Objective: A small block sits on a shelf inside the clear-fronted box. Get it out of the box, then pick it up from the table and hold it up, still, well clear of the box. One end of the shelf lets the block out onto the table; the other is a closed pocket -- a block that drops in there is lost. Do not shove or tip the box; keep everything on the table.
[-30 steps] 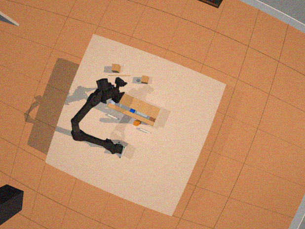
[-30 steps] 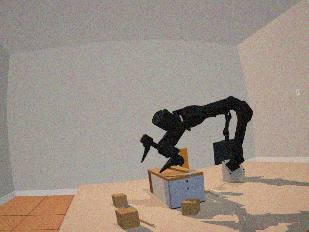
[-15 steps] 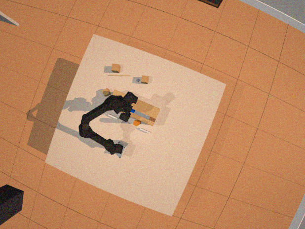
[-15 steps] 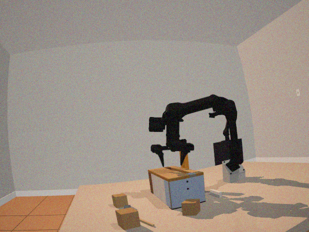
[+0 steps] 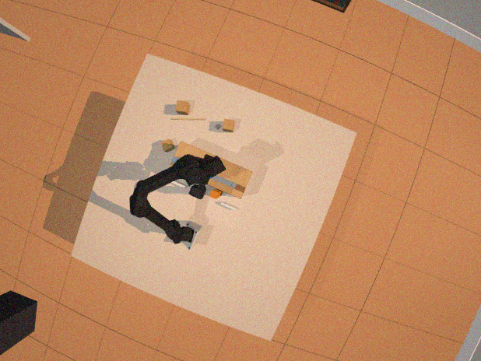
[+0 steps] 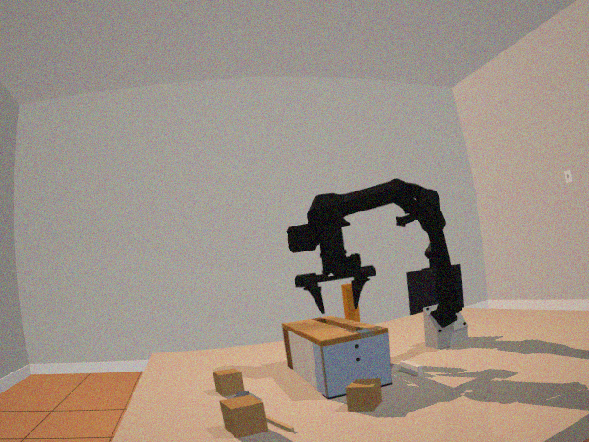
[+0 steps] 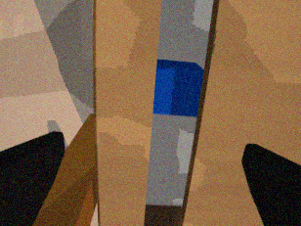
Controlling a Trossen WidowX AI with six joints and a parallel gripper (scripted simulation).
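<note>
Right now the box is 10 mm to the left of my gripper tip and 100 mm below it. Round my gripper tip: blue block: 20 mm ahead, 10 mm to the left, 70 mm below; then orange bar: 70 mm behind, 60 mm to the right, 50 mm below.
</note>
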